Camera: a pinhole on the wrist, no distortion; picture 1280 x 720 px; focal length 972.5 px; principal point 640.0 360.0 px. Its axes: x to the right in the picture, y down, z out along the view. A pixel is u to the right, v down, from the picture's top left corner.
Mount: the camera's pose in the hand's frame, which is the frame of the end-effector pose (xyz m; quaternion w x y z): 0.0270 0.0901 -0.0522 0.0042 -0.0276 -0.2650 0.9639
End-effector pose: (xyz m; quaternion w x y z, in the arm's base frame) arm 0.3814 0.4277 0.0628 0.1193 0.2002 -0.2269 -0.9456
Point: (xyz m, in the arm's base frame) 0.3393 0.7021 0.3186
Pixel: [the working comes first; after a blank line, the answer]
In the camera's frame: 0.1347 -0.0150 0.4466

933 327
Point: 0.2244 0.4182 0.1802
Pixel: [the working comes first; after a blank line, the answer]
In the camera's frame: -0.0896 -0.0676 0.2020

208 34
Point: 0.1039 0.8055 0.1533
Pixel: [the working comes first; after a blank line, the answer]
In the camera's frame: -0.1006 0.1555 0.5415

459 639
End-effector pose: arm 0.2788 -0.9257 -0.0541 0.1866 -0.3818 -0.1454 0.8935
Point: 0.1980 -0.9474 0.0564
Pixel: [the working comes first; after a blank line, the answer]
In the camera's frame: 0.0425 -0.0127 0.2139

833 302
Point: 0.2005 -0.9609 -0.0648
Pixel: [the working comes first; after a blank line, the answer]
In the camera's frame: -0.0204 -0.0226 0.1099

460 160
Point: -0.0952 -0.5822 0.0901
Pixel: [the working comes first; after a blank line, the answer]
In the camera's frame: -0.3016 0.1239 0.5027

57 600
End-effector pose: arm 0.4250 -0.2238 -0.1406 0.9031 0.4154 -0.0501 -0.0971
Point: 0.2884 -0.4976 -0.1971
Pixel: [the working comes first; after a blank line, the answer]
In the camera's frame: 0.0816 0.1556 0.3791

outside the picture
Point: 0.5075 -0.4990 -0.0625
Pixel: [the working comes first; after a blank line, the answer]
In the camera's frame: -0.1332 0.0186 0.3442

264 413
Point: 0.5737 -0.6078 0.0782
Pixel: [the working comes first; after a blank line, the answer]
In the camera's frame: -0.2298 -0.1030 0.4533

147 139
